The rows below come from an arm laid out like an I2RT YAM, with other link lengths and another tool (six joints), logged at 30 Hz.
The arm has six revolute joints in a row. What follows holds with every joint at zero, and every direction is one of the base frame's.
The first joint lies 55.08 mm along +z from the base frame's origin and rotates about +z.
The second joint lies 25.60 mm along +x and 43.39 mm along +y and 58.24 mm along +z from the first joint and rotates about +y.
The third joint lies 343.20 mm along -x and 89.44 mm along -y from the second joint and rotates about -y.
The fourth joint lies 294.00 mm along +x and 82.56 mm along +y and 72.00 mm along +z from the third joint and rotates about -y.
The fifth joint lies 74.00 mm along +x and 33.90 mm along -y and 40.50 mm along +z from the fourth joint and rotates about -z.
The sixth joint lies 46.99 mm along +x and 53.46 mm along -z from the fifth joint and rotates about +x.
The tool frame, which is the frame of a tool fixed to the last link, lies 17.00 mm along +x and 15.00 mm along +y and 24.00 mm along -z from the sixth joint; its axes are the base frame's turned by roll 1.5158, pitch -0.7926 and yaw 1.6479 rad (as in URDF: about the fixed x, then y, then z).
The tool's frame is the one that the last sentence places.
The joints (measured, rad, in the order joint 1, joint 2, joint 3, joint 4, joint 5, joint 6), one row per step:
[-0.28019 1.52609 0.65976 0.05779 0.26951 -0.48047]
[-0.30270 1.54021 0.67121 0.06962 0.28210 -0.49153]
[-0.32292 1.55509 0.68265 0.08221 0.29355 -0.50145]
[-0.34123 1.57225 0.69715 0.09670 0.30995 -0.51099]
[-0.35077 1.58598 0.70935 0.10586 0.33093 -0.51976]
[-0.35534 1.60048 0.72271 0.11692 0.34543 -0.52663]
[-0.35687 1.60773 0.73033 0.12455 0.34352 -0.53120]
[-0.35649 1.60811 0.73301 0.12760 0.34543 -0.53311]
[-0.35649 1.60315 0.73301 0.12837 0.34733 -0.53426]
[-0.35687 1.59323 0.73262 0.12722 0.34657 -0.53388]
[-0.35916 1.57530 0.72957 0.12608 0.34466 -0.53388]
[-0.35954 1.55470 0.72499 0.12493 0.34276 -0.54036]
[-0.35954 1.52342 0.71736 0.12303 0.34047 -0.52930]
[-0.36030 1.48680 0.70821 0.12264 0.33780 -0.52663]
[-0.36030 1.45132 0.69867 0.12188 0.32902 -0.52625]
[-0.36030 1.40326 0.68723 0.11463 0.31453 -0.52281]
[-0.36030 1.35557 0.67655 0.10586 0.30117 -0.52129]
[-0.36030 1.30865 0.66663 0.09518 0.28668 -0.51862]
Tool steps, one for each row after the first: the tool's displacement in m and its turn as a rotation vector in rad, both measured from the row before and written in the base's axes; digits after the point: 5 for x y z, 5 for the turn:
[0.00242 -0.00943 0.00031 -0.01752 -0.00116 -0.02358]
[0.00257 -0.00883 0.00006 -0.01606 -0.00146 -0.02145]
[0.00359 -0.00905 0.00043 -0.01998 -0.00262 -0.02348]
[0.00298 -0.00613 0.00043 -0.02105 0.00242 -0.01871]
[0.00439 -0.00443 0.00053 -0.01646 -0.00208 -0.01053]
[0.00309 -0.00173 0.00056 -0.00395 -0.00542 0.00281]
[0.00107 -0.00044 0.00097 -0.00410 -0.00349 0.00021]
[-0.00020 -0.00008 0.00171 -0.00382 -0.00428 -0.00066]
[-0.00068 0.00017 0.00302 -0.00224 -0.00824 -0.00006]
[-0.00204 0.00003 0.00474 -0.00363 -0.01331 -0.00086]
[-0.00250 0.00074 0.00509 -0.00762 -0.01069 0.00505]
[-0.00372 0.00186 0.00724 -0.00009 -0.02716 -0.00490]
[-0.00468 0.00173 0.00837 -0.00645 -0.02746 -0.00023]
[-0.00464 0.00233 0.00754 -0.00372 -0.02564 0.00681]
[-0.00670 0.00357 0.00976 -0.00041 -0.03239 0.00994]
[-0.00701 0.00356 0.00933 -0.00206 -0.02989 0.01032]
[-0.00717 0.00373 0.00872 -0.00032 -0.02883 0.01092]

